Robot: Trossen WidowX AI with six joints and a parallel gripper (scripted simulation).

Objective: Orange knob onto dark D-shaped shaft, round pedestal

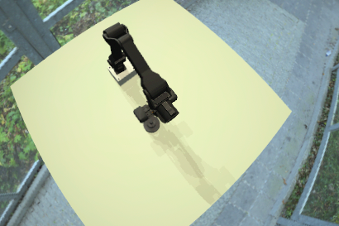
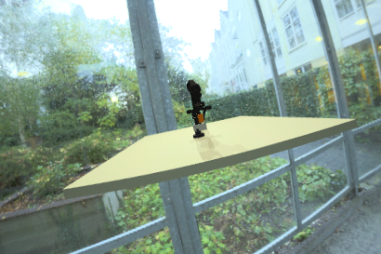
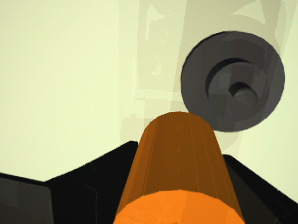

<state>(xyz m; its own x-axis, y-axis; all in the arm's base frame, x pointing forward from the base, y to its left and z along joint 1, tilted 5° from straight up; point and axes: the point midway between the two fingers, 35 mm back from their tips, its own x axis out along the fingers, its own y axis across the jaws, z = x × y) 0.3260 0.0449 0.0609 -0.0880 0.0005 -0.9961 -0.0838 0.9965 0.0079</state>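
Now: gripper tip 8 cm above the pedestal, 4 cm to the left of it and 2 cm short of it. Round my gripper tip: orange knob: 2 cm above.
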